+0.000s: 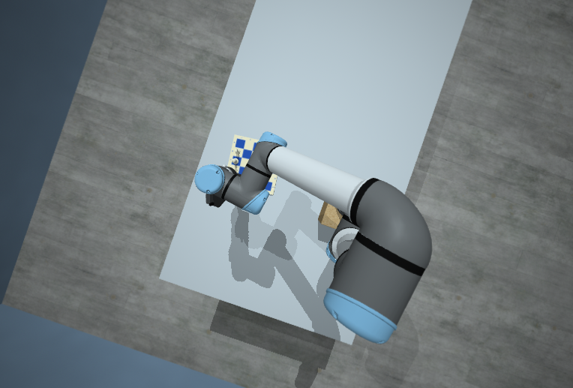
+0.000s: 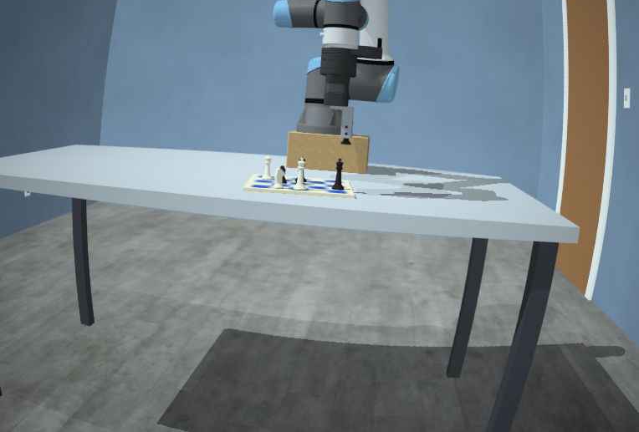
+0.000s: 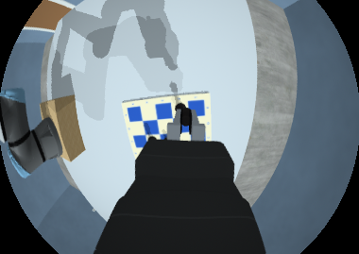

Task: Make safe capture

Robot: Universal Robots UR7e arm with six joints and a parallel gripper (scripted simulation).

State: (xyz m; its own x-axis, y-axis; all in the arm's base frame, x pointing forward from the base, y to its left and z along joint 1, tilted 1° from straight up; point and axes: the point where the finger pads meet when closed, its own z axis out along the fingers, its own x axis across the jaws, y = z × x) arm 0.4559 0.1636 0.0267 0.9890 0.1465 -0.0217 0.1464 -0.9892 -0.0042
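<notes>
Now: the tall black piece 1 cm behind my hand, 1 cm to the right of it and 9 cm below it. From my hand the other things lie so: white pawn-like piece 5 cm behind, 18 cm to the right, 10 cm below.
</notes>
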